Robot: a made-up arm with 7 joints.
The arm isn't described. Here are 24 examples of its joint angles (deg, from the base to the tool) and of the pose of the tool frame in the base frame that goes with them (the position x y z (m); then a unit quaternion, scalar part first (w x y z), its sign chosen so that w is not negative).
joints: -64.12 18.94 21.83 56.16 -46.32 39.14 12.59
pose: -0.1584 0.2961 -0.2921 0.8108 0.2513 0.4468 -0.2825
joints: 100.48 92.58 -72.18 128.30 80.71 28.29 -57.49
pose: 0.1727 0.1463 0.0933 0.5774 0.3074 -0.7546 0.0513
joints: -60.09 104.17 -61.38 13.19 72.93 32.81 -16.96
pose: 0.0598 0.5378 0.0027 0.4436 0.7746 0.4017 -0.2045
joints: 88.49 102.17 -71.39 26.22 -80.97 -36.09 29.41
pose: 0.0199 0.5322 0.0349 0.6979 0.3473 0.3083 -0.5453
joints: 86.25 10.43 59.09 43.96 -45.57 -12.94 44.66
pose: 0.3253 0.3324 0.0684 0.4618 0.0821 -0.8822 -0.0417
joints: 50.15 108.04 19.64 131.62 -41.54 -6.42 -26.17
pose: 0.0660 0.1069 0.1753 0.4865 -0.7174 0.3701 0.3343
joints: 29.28 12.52 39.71 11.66 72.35 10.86 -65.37
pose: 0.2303 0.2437 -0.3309 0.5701 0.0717 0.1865 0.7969
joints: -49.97 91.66 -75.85 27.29 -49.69 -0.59 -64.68
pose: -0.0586 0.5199 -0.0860 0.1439 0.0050 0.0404 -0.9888
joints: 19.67 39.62 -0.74 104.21 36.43 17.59 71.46
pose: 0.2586 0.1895 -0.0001 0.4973 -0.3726 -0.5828 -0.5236
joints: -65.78 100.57 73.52 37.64 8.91 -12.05 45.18
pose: 0.2118 0.4592 0.0476 0.7805 0.3581 -0.3018 -0.4141
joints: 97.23 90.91 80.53 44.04 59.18 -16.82 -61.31
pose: -0.1800 0.4714 0.0061 0.5455 0.3392 0.3109 -0.7005
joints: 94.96 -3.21 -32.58 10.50 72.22 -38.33 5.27
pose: 0.4123 0.0733 0.0745 0.3161 -0.2625 -0.8869 0.2111
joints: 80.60 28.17 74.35 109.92 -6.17 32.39 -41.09
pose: -0.0202 0.3628 0.0679 0.0526 -0.2085 0.4970 -0.8407
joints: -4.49 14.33 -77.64 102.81 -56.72 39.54 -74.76
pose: 0.0388 -0.0816 -0.1757 0.3379 0.3779 -0.8382 -0.2012
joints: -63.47 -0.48 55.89 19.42 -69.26 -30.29 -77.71
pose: -0.3456 0.1871 -0.2249 0.7384 0.6154 0.0437 -0.2721
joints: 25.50 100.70 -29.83 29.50 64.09 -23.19 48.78
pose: 0.0916 0.5169 0.0571 0.7286 0.3194 -0.5739 -0.1944
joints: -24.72 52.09 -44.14 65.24 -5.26 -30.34 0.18
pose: 0.0250 0.2427 -0.3371 0.7504 -0.0955 -0.3385 -0.5597
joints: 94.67 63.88 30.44 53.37 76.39 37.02 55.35
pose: 0.0358 0.4555 0.1773 0.0293 0.3251 0.9298 0.1704
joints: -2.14 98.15 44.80 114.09 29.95 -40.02 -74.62
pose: 0.1689 0.1675 0.1636 0.1887 -0.1362 0.9696 -0.0753
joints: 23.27 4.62 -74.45 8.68 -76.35 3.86 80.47
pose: 0.1761 0.1189 -0.3837 0.3379 0.0258 0.5456 -0.7664
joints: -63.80 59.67 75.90 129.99 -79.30 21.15 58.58
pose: 0.1604 0.2250 0.0267 0.4748 0.7334 0.0750 -0.4807
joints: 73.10 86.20 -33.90 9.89 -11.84 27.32 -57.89
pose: 0.0600 0.5385 0.0192 0.3013 0.9155 0.0548 0.2608
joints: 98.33 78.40 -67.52 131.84 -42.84 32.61 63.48
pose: 0.1582 0.0912 0.0955 0.3890 0.6381 -0.3010 -0.5923
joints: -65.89 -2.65 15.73 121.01 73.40 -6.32 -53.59
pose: 0.0432 0.1777 -0.2077 0.6580 0.1848 -0.1873 0.7056
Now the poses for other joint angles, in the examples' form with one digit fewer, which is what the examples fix.
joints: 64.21 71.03 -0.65 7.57 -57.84 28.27 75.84
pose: 0.138 0.520 -0.030 0.992 0.087 -0.044 0.075
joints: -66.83 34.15 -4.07 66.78 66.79 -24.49 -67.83
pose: -0.124 0.260 -0.304 0.691 0.628 -0.049 0.355
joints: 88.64 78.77 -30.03 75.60 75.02 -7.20 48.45
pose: 0.170 0.328 0.207 0.236 -0.032 -0.907 -0.348
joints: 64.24 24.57 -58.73 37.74 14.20 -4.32 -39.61
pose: 0.388 0.156 -0.098 0.535 0.406 -0.733 -0.110
